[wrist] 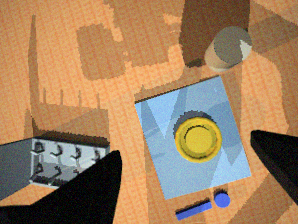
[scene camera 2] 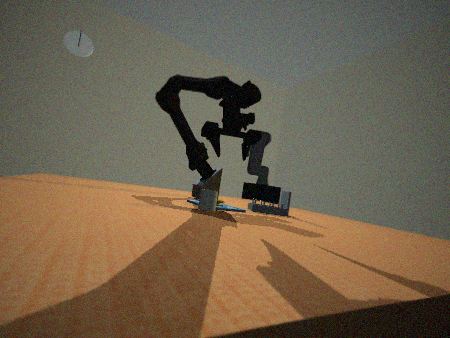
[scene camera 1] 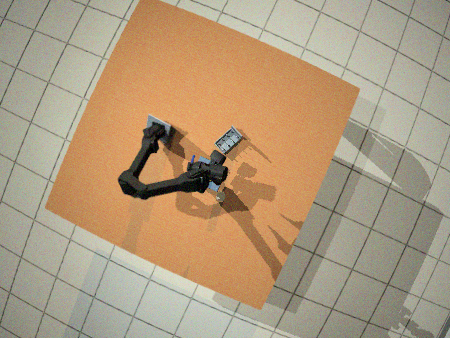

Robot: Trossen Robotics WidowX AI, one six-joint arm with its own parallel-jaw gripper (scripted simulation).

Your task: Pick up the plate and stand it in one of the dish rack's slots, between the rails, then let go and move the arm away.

Scene:
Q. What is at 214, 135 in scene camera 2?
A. My gripper.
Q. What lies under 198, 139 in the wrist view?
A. A yellow plate.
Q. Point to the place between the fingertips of my gripper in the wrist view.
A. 185, 147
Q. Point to a white cup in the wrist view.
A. At 233, 44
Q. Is my gripper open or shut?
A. Open.

